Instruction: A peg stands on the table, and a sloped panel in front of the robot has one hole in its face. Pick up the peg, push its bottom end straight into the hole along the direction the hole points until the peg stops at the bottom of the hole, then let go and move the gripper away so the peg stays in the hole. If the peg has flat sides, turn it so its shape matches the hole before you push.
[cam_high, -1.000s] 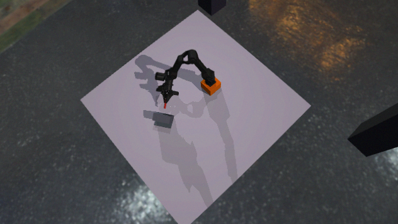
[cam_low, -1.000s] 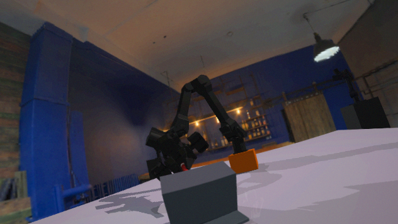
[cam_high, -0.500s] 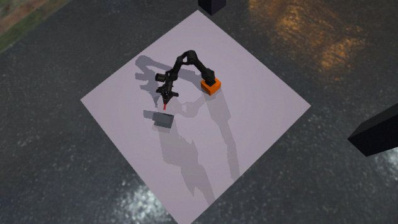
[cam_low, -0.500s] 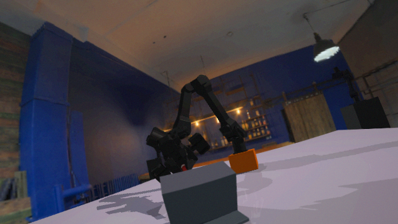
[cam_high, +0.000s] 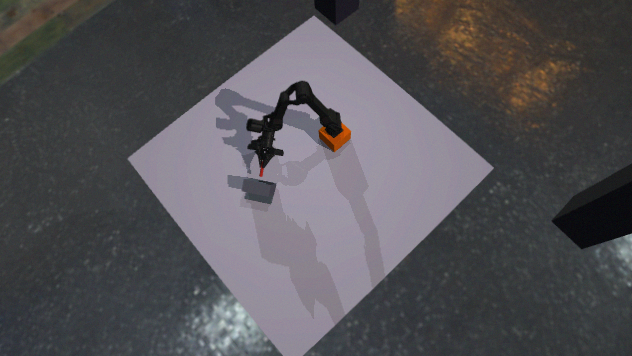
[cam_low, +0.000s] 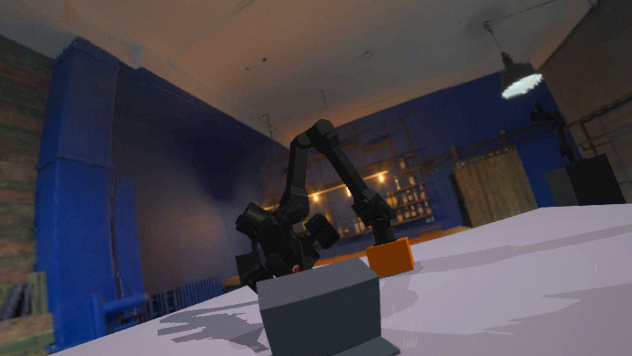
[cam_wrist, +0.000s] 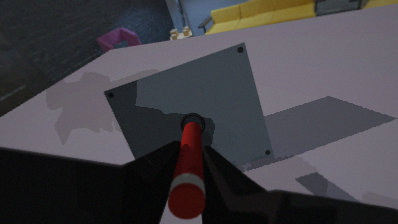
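The grey sloped panel block is 60 mm ahead of my gripper tip, 50 mm to the left of it and 40 mm below it. The rest, counted from my gripper tip: red peg 10 mm to the right, 10 mm behind.
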